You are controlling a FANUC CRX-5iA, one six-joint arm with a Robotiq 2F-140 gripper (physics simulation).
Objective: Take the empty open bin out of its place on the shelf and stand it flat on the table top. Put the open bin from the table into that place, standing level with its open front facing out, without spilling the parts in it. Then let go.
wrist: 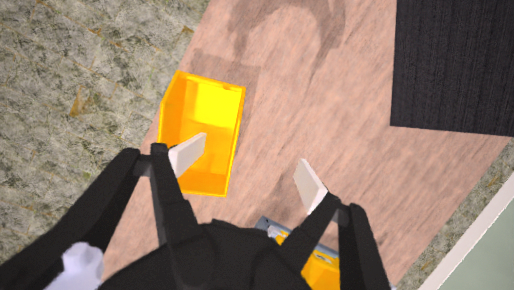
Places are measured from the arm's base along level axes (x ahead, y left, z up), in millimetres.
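Pixels of known places: gripper, fingertip midpoint: (pixel 251 155).
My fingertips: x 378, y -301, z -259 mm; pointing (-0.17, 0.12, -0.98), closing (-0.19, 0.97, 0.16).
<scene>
For each thing: its top centre in the pictures, then the offset to it from my fingertips. "pt": a spot on its surface instead. Level surfaces: height alone.
- yellow open bin, surface spot: (pixel 212 137) pt dx +17, dy -62, dz -90 mm
- table top, its level: dz -93 mm
- blue-grey shelf, surface spot: (pixel 261 223) pt dx +144, dy +104, dz -75 mm
A yellow open bin (pixel 212 137) is on the table top (pixel 320 100), close to the table's left edge in the view. I see no parts in the portion of its inside that shows; a finger covers some of it. My gripper (pixel 251 155) is wide open with nothing between its fingers. Its left pad overlaps the bin in the view, and its right pad is over the table to the right of the bin. The blue-grey shelf (pixel 261 223) shows partly at the bottom, with yellow bin surfaces (pixel 322 272) in it. My gripper hides much of the shelf, including its places and their contents.
A black, grained rectangular surface (pixel 452 65) is at the upper right. Mottled grey-green floor (pixel 75 65) lies beyond the table's left edge and also shows at the right. A pale strip (pixel 472 237) runs diagonally at the lower right.
</scene>
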